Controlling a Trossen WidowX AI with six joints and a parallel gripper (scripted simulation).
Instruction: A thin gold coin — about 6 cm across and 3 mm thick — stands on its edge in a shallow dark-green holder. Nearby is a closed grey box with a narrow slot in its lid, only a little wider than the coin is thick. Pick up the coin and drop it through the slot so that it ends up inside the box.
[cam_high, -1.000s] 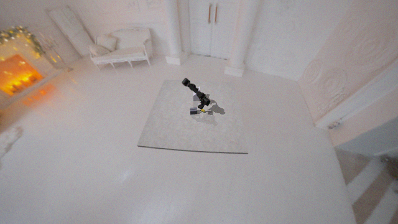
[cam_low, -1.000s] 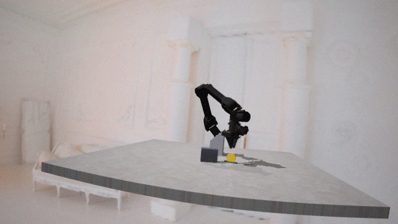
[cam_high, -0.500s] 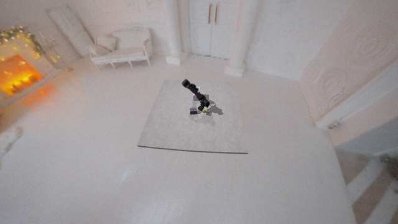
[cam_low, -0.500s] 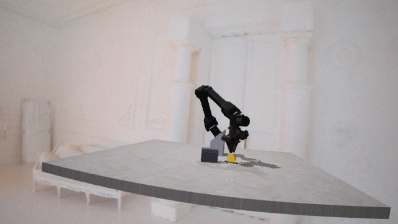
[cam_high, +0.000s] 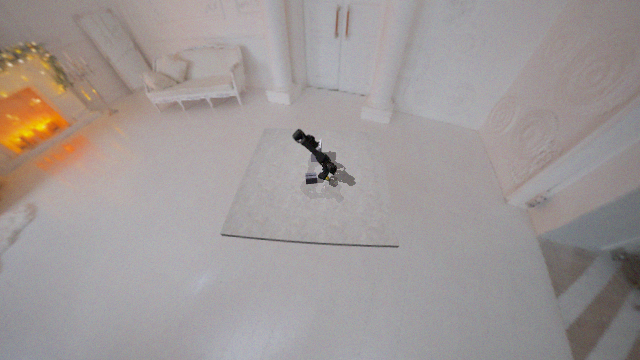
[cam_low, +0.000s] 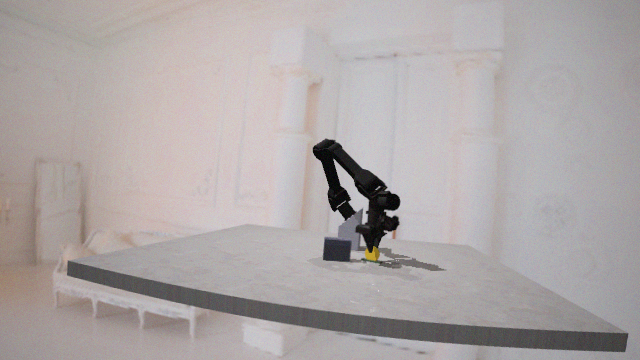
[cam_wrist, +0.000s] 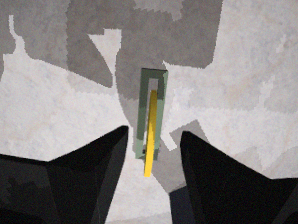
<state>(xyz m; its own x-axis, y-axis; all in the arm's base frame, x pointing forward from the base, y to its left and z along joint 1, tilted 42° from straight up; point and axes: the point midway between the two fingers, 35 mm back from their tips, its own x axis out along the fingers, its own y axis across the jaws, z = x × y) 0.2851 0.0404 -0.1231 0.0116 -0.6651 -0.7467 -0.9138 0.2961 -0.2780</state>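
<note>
My gripper tip is 10 mm above the gold coin.
</note>
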